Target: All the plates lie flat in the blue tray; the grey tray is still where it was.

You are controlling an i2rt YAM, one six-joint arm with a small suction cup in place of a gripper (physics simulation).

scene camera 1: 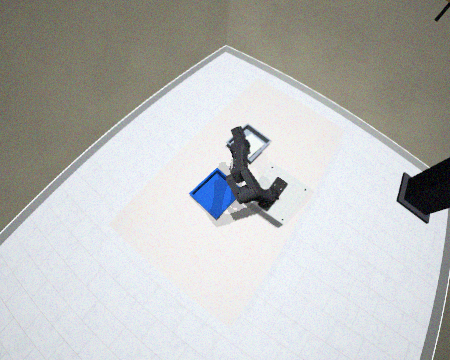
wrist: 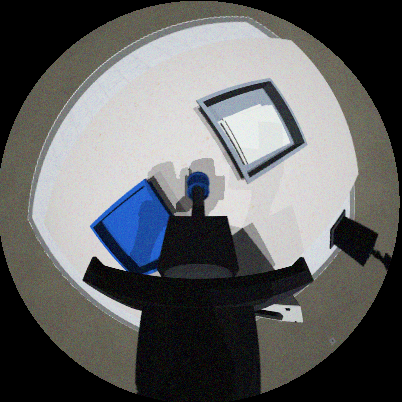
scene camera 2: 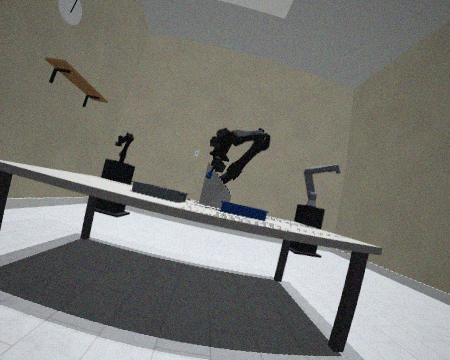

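Seen in the pictures: hand, its tool point: (wrist: 197, 181) (scene camera 2: 208, 177); arm's base, origin of its link: (scene camera 1: 272, 194) (scene camera 2: 220, 181).
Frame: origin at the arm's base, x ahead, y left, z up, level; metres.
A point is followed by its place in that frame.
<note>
White square plates (scene camera 1: 257, 143) @[x 0.280, y -0.340, z -0.147 m] (wrist: 259, 132) @[x 0.309, y -0.284, z -0.148 m] lie in a slightly uneven stack in the grey tray (scene camera 2: 160, 192) @[x 0.438, y -0.283, z -0.147 m] (wrist: 237, 107) @[x 0.398, y -0.289, z -0.172 m]; their edges show at the left side in the wrist view, and I cannot count them. The blue tray (scene camera 1: 204, 193) @[x 0.341, y 0.181, z -0.172 m] (scene camera 2: 244, 211) @[x 0.383, y 0.133, z -0.149 m] (wrist: 122, 220) @[x 0.342, y 0.165, z -0.172 m] stands apart from the grey one; no plate shows on its visible floor, and its right part is hidden by my arm in the wrist view. My gripper, a blue suction cup (scene camera 2: 209, 174) (wrist: 198, 179), is open with no plate on it. It hangs above the table between the two trays.
My arm's pale base plate (scene camera 1: 295, 195) @[x -0.105, y -0.051, z 0.047 m] lies on the table (scene camera 2: 310, 239) @[x 0.677, y 0.349, z -0.190 m]. A grey upright panel (scene camera 2: 215, 190) @[x 0.108, y -0.023, z -0.071 m] stands behind the blue tray. Two other arms stand on black pedestals (scene camera 2: 118, 171) (scene camera 2: 309, 220) behind the table. Shadows fall across the blue tray.
</note>
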